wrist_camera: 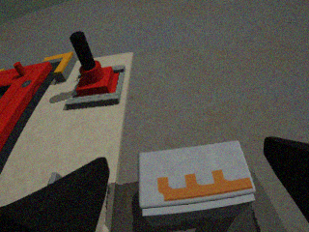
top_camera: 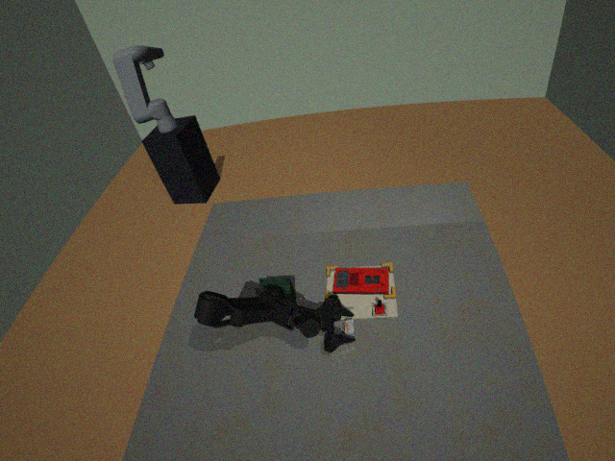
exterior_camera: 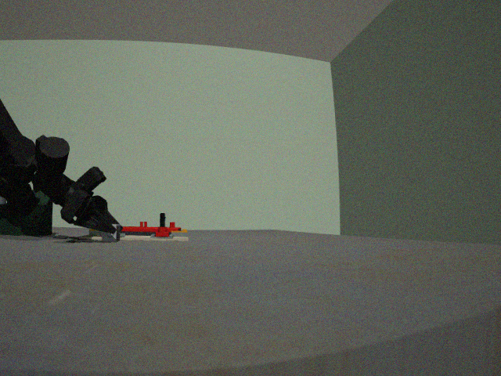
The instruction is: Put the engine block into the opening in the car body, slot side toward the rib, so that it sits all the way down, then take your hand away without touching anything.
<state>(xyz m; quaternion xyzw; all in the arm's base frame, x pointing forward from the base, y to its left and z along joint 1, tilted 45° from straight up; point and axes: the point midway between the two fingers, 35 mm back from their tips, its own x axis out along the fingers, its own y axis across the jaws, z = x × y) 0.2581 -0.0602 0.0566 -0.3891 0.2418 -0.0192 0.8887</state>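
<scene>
My gripper tip is now 2 cm past the engine block and 1 cm above it.
</scene>
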